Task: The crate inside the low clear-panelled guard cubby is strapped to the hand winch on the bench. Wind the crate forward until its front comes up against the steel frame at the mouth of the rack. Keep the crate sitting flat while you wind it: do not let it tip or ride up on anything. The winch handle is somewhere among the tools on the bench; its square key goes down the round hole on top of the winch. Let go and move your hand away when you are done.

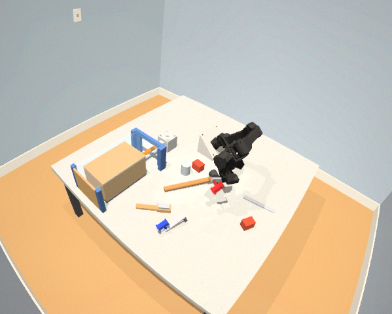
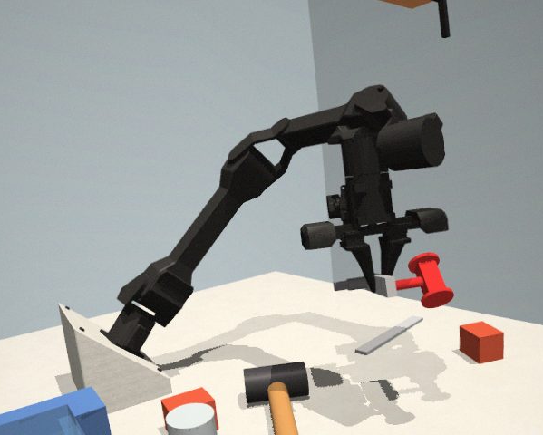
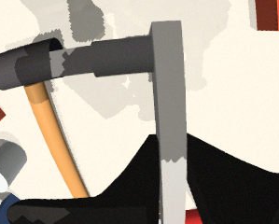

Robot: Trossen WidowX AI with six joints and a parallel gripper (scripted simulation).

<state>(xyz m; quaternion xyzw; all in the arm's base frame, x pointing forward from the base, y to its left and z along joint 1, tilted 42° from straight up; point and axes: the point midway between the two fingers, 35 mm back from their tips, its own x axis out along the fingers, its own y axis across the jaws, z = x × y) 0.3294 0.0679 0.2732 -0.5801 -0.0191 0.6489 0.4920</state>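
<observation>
The grey crank bar is 2 cm ahead of my gripper tip and 1 cm above it. From my gripper tip the other things lie so: grey metal strip: 13 cm behind, 20 cm to the left, 16 cm below; then blue-gripped crank: 29 cm ahead, 9 cm to the right, 13 cm below; then red knob: 6 cm ahead, 2 cm above.
</observation>
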